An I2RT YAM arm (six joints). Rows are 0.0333 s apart.
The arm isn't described. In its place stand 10 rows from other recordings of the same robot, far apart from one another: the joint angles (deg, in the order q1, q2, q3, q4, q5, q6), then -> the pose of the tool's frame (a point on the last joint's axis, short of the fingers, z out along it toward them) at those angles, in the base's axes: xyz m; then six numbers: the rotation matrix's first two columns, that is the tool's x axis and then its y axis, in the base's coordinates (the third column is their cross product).
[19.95 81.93 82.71 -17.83 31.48 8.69] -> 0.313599 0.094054 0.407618 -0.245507 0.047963 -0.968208 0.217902 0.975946 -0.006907
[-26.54 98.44 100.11 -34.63 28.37 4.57] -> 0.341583 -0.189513 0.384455 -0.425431 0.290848 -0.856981 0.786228 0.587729 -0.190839
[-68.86 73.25 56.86 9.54 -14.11 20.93] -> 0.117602 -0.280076 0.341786 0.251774 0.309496 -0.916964 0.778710 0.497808 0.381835
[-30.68 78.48 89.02 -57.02 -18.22 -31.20] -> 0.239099 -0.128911 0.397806 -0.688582 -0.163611 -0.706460 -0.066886 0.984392 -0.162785
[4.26 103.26 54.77 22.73 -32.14 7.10] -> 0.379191 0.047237 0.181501 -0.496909 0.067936 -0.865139 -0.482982 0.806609 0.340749
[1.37 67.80 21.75 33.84 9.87 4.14] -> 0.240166 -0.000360 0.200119 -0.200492 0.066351 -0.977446 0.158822 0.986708 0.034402
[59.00 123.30 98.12 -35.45 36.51 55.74] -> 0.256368 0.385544 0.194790 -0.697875 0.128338 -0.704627 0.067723 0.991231 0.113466
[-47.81 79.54 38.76 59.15 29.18 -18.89] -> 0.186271 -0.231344 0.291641 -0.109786 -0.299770 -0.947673 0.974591 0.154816 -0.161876
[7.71 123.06 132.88 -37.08 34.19 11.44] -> 0.485430 0.045532 0.388284 -0.368700 0.115645 -0.922327 0.466434 0.881289 -0.075958
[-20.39 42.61 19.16 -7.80 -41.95 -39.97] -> 0.158492 -0.033522 0.197654 -0.195006 -0.437214 -0.877962 -0.524325 0.802971 -0.283410
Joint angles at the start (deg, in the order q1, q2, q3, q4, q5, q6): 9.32, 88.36, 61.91, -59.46, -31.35, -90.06
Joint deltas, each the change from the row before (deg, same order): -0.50, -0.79, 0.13, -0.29, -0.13, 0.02; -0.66, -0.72, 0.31, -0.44, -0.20, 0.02; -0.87, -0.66, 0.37, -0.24, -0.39, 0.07; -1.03, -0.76, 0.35, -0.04, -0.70, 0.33; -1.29, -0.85, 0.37, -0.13, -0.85, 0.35; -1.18, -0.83, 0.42, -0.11, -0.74, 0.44; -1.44, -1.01, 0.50, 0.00, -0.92, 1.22; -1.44, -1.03, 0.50, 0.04, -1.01, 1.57; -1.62, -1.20, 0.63, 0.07, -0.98, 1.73; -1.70, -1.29, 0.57, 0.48, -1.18, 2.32
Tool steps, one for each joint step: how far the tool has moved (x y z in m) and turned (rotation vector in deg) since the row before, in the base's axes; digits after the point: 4 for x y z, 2 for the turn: -0.0011, -0.0024, 0.0040, 0.23, -0.59, -0.51; -0.0007, -0.0031, 0.0044, 0.28, -0.54, -0.66; 0.0000, -0.0038, 0.0045, 0.49, -0.69, -0.89; 0.0000, -0.0044, 0.0050, 0.83, -0.80, -1.23; -0.0003, -0.0055, 0.0055, 0.97, -0.81, -1.47; -0.0004, -0.0050, 0.0056, 0.85, -0.83, -1.43; -0.0005, -0.0061, 0.0069, 1.12, -0.75, -2.26; -0.0009, -0.0060, 0.0070, 1.27, -0.62, -2.48; -0.0013, -0.0067, 0.0083, 1.28, -0.86, -2.74; -0.0014, -0.0069, 0.0087, 1.60, -0.96, -3.15
